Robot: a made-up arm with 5 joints.
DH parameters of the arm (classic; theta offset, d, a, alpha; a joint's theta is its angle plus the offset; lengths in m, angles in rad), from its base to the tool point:
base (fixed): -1.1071 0 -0.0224 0
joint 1: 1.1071 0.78 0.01 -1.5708
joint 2: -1.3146 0 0.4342 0
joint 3: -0.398 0 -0.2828 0
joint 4: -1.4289 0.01 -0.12 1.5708
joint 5: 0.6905 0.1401 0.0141 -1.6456
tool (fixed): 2.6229 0.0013 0 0
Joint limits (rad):
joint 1: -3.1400..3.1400
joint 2: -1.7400..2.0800
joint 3: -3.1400..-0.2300
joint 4: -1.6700..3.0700
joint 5: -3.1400..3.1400
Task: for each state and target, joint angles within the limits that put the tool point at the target. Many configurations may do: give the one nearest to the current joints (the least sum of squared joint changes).
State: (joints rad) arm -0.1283 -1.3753 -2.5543 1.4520 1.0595
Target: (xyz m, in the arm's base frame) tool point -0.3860 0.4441 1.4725
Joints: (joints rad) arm -0.8053 -0.9984 -2.7510 0.8426 1.2377
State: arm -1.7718 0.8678 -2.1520 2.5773 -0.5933
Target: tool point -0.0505 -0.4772 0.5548
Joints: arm -1.6775 1.2506 -1.9792 2.5337 -0.5891
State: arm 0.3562 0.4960 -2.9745 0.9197 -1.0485
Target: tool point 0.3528 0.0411 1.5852
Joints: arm 0.0411 0.2732 -3.1161 0.8876 -1.0596
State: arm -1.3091 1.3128 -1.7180 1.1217 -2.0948
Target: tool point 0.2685 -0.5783 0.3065
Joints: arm -1.1294 1.4860 -2.0007 0.9344 -2.1194
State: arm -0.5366 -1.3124 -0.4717 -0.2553 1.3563
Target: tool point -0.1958 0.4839 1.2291
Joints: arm -1.1461 -1.7390 -1.0568 -0.3916 1.3641
